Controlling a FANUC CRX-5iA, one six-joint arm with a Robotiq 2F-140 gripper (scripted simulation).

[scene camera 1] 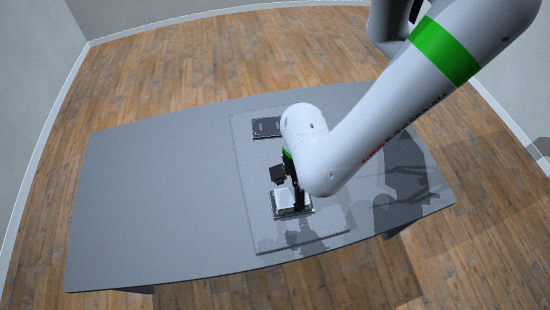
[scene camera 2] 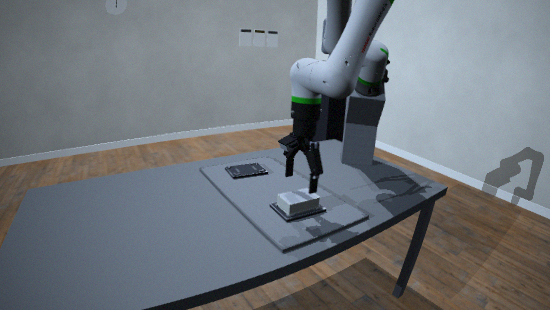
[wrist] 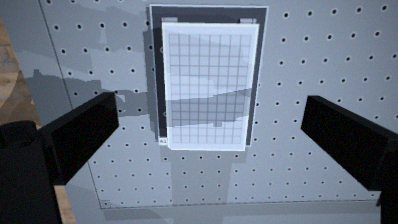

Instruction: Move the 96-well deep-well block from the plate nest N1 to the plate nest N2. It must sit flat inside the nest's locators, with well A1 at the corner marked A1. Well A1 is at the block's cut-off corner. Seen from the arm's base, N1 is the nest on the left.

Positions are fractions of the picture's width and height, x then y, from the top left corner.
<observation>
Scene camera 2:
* my gripper: 0.55, 0.60
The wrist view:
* my gripper: 0.53, 0.50
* white 96-well deep-well block: 0.52, 0.31
</observation>
